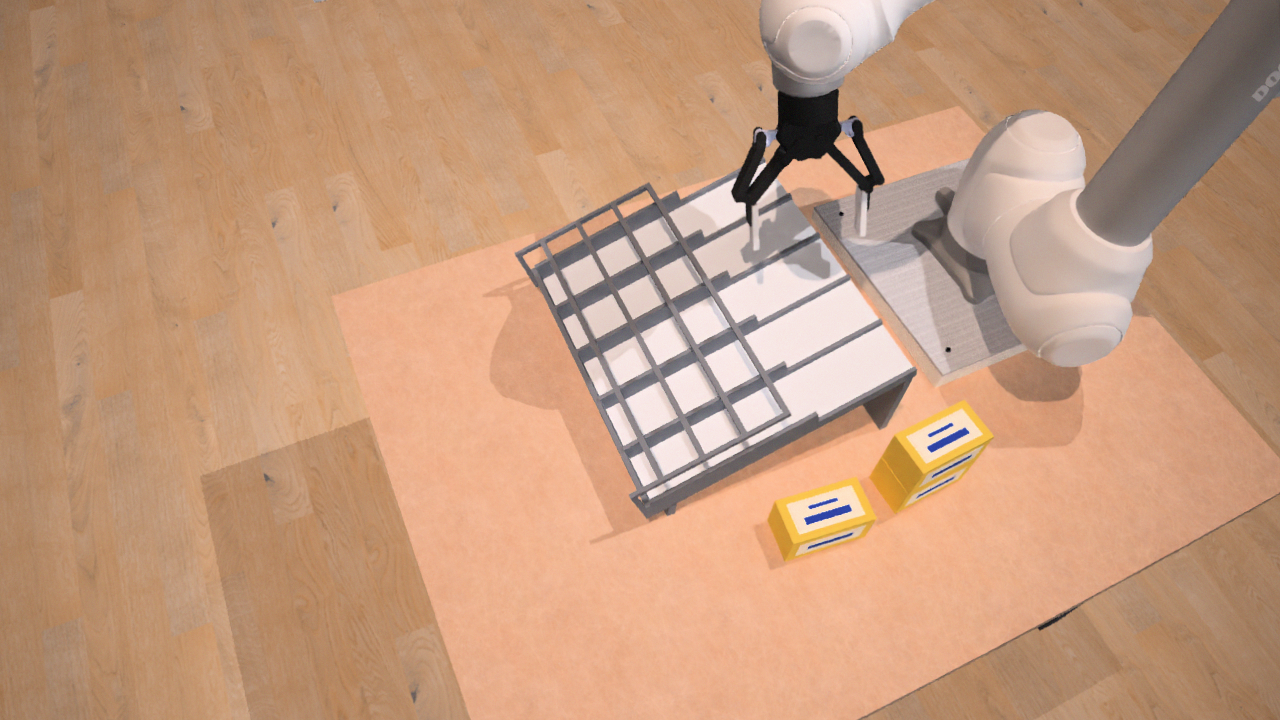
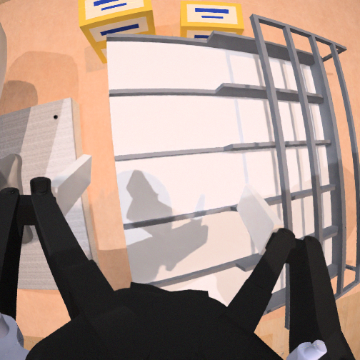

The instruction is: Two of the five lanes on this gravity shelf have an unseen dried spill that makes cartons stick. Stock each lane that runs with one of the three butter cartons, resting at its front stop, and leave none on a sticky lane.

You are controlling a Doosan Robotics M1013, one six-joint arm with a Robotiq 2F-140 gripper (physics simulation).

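Where they show: gripper, fingertip midpoint: (image 1: pixel 807 238); arm's base, link origin: (image 1: pixel 982 251).
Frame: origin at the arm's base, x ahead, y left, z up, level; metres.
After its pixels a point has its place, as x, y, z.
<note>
The gravity shelf (image 1: pixel 751 454) {0.567, 0.211, 0.065} (image 2: pixel 235 43) has five white lanes split by grey dividers, with a grey grid over its lower half. No carton shows in its lanes. One yellow butter carton (image 1: pixel 821 516) {0.511, 0.315, 0.031} (image 2: pixel 212 17) lies flat on the mat beside the shelf. A second carton (image 1: pixel 944 438) {0.330, 0.303, 0.095} (image 2: pixel 117 14) lies on top of the third carton (image 1: pixel 937 484) {0.326, 0.332, 0.007}, beside the shelf's upper corner. My gripper (image 1: pixel 808 234) {0.387, -0.002, 0.193} (image 2: pixel 167 183) is open and empty, pointing down above the upper end of the shelf's far lanes. One finger is over the lanes, the other over the base plate side.
The grey base plate (image 1: pixel 895 304) {0.204, 0.039, 0.002} (image 2: pixel 40 135) lies close to the shelf's upper end, with the arm's base on it. The raised grid (image 1: pixel 657 358) {0.607, 0.004, 0.031} (image 2: pixel 277 130) stands above the lower lanes. A peach mat (image 1: pixel 554 608) {0.873, 0.271, -0.034} (image 2: pixel 55 30) lies under everything, on a wooden floor (image 1: pixel 179 223).
</note>
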